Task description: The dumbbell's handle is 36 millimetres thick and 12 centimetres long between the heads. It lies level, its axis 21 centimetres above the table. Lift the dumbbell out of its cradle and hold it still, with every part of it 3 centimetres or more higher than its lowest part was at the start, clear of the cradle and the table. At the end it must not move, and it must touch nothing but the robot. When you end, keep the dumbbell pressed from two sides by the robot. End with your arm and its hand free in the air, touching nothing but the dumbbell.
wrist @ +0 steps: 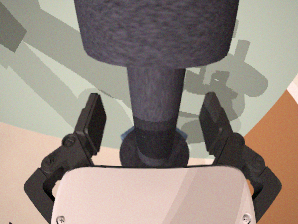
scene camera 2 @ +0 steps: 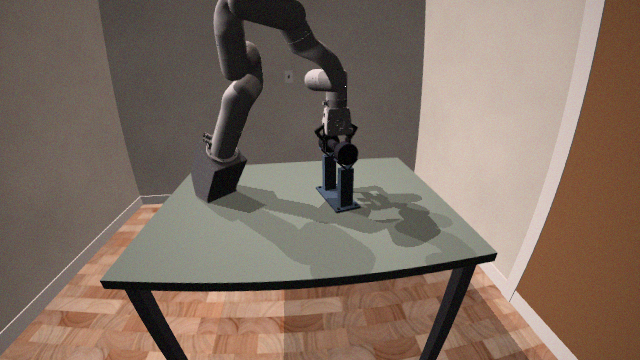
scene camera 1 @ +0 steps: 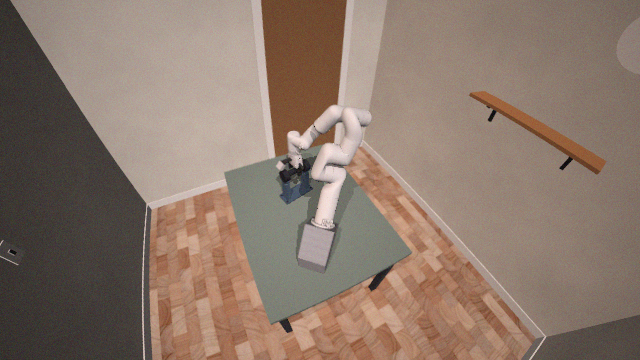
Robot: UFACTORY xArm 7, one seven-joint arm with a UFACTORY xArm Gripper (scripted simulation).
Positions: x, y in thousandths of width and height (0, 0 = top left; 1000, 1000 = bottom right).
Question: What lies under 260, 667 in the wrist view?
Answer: My gripper.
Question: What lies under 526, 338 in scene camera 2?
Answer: My gripper.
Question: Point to a black dumbbell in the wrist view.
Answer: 525, 221
